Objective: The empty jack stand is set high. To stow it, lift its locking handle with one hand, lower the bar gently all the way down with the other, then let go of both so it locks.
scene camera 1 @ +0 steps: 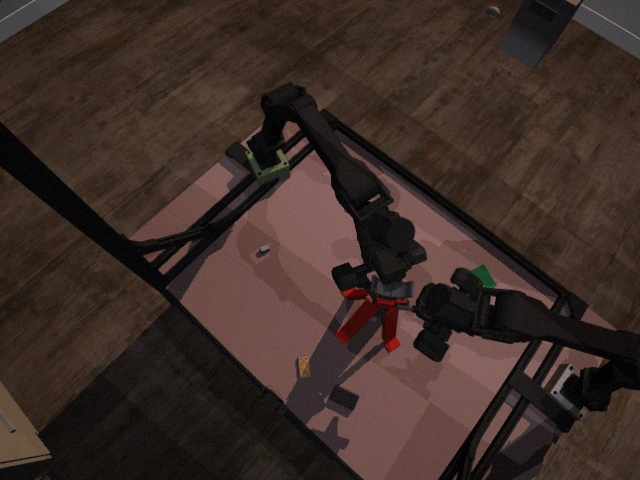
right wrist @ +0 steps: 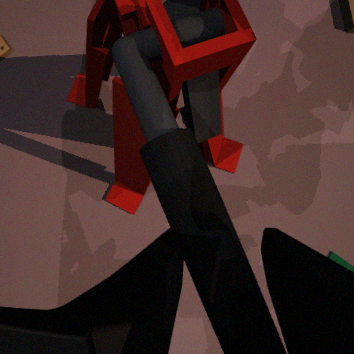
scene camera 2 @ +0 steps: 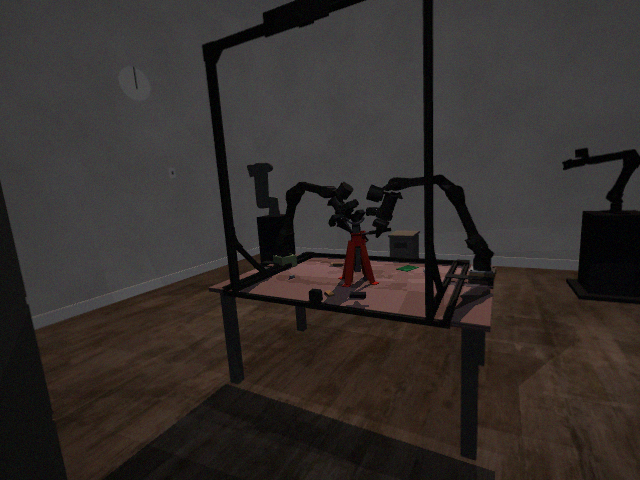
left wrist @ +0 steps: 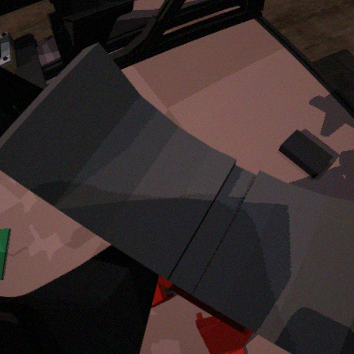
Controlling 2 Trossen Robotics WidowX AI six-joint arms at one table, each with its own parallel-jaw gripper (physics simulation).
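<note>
The red jack stand [scene camera 1: 366, 314] [scene camera 2: 356, 259] [right wrist: 207, 49] stands in the middle of the pink table [scene camera 1: 270, 305]. Its grey saddle [scene camera 1: 391, 288] [left wrist: 158, 197] tops the bar, just above the red frame. My left gripper [scene camera 1: 389, 285] [scene camera 2: 351, 224] comes down from above and is shut on the saddle, which fills the left wrist view. The locking handle, a grey rod [right wrist: 144, 95] with a black grip [right wrist: 186, 189], sticks out of the stand's side. My right gripper [scene camera 1: 415, 307] [scene camera 2: 376, 230] [right wrist: 223, 237] reaches in from the right and is shut on the grip.
A tan block [scene camera 1: 303, 366] and a dark block [scene camera 1: 344, 397] [left wrist: 305, 152] lie near the front edge. A green card [scene camera 1: 484, 276] [scene camera 2: 407, 268] lies behind my right arm, and a small grey piece [scene camera 1: 263, 250] lies to the left. A black frame [scene camera 2: 218, 167] surrounds the table.
</note>
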